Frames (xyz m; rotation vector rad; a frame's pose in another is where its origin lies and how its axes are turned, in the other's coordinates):
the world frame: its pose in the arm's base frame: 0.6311 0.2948 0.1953 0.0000 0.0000 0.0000
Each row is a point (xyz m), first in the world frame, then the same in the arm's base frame.
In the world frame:
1: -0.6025 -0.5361 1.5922
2: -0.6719 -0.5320 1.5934
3: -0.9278 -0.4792 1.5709
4: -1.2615 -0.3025 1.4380
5: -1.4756 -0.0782 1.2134
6: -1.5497 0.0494 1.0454
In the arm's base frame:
1: 0.0286 -0.2413 1.7875
2: -0.0408 -0.2372 1.7887
3: -0.2967 -0.1844 1.7662
4: -0.6304 -0.0077 1.6333
5: -0.8445 0.2166 1.4087
6: -0.9186 0.3442 1.2407

